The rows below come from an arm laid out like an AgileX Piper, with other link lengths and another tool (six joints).
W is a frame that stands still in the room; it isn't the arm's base.
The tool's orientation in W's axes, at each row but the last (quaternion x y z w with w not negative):
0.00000 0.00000 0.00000 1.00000
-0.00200 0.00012 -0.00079 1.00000
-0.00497 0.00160 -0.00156 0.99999
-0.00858 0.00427 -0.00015 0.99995
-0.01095 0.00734 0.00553 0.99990
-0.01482 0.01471 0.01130 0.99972
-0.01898 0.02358 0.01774 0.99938
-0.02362 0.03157 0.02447 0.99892
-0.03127 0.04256 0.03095 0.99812
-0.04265 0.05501 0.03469 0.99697
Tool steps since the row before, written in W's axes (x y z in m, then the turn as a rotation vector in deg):
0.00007 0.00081 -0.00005 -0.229 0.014 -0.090
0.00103 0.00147 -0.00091 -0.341 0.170 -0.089
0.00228 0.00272 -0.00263 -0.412 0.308 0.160
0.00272 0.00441 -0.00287 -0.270 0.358 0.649
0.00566 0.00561 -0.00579 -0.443 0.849 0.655
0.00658 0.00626 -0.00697 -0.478 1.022 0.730
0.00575 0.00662 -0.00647 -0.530 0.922 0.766
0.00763 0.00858 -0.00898 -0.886 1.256 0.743
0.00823 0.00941 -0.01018 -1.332 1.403 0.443
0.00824 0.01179 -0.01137 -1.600 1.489 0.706
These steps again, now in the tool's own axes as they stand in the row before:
0.00007 0.00081 -0.00005 -0.229 0.014 -0.090
0.00103 0.00148 -0.00090 -0.341 0.170 -0.088
0.00228 0.00275 -0.00260 -0.413 0.305 0.162
0.00274 0.00446 -0.00277 -0.276 0.347 0.653
0.00581 0.00567 -0.00558 -0.443 0.839 0.667
0.00692 0.00631 -0.00659 -0.477 1.011 0.746
0.00628 0.00664 -0.00593 -0.534 0.912 0.776
0.00859 0.00859 -0.00806 -0.871 1.264 0.747
0.00963 0.00945 -0.00883 -1.280 1.457 0.421
0.01021 0.01203 -0.00933 -1.570 1.541 0.661

